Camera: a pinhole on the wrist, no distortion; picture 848 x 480 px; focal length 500.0 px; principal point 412.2 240.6 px. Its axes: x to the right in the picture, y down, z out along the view. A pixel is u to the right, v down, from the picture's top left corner.
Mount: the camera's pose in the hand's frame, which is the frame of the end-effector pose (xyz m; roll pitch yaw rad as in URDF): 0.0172 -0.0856 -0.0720 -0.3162 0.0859 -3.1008
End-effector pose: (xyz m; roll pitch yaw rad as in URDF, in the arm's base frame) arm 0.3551 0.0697 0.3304 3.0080 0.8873 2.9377
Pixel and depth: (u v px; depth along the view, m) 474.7 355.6 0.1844
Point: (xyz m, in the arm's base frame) 0.4146 -0.1176 0.2722
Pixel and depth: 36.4 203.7 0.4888
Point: 0.4596 -0.0852 -0.2259
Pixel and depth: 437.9 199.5 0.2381
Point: 0.4723 -0.0770 0.2290
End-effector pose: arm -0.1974 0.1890 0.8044 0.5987 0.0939 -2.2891
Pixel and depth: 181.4 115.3 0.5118
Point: -0.6264 0.2474 1.1090
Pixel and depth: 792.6 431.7 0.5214
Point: -0.3568 0.8563 0.8550
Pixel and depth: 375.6 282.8 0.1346
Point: -0.3158 0.2723 0.7685
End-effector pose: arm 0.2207 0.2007 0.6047 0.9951 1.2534 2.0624
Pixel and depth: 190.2 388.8 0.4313
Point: 0.6348 0.3698 0.3931
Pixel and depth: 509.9 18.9 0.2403
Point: 0.3729 0.3157 0.6702
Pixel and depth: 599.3 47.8 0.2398
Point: 0.3876 0.2904 0.7044
